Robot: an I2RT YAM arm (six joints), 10 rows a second.
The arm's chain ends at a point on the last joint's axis. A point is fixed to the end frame.
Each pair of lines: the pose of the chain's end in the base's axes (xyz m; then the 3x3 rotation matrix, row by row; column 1 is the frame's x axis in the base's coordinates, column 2 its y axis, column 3 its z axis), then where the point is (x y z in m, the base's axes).
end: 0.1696, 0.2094, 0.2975; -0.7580, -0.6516, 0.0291; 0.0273, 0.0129, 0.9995; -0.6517, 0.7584, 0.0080
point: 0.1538 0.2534 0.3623
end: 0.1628, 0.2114, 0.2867; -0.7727, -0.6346, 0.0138; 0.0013, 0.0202, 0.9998; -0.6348, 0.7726, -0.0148
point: 0.1477 0.2566 0.3508
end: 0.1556, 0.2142, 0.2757; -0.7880, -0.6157, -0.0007; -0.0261, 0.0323, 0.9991; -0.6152, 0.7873, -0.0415
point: 0.1415 0.2609 0.3390
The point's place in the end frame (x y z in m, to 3 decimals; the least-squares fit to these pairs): -0.029 0.060 0.044
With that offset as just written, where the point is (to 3 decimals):
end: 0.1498, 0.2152, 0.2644; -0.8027, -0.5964, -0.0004; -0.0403, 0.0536, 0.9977; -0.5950, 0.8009, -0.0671
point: 0.137 0.263 0.327
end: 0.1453, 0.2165, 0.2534; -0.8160, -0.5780, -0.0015; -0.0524, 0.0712, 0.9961; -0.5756, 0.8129, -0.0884
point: 0.134 0.266 0.315
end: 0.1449, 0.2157, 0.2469; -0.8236, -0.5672, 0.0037; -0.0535, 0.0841, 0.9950; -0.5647, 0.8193, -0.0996
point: 0.135 0.266 0.308
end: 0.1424, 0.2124, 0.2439; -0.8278, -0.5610, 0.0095; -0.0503, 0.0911, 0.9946; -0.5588, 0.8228, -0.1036
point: 0.133 0.263 0.305
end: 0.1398, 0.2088, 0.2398; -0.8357, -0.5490, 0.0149; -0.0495, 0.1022, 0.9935; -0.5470, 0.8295, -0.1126
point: 0.132 0.260 0.300
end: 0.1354, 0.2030, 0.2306; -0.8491, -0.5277, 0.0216; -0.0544, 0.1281, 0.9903; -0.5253, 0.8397, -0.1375
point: 0.129 0.256 0.290
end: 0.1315, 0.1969, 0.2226; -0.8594, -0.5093, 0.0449; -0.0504, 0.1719, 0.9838; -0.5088, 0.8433, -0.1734
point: 0.128 0.252 0.280
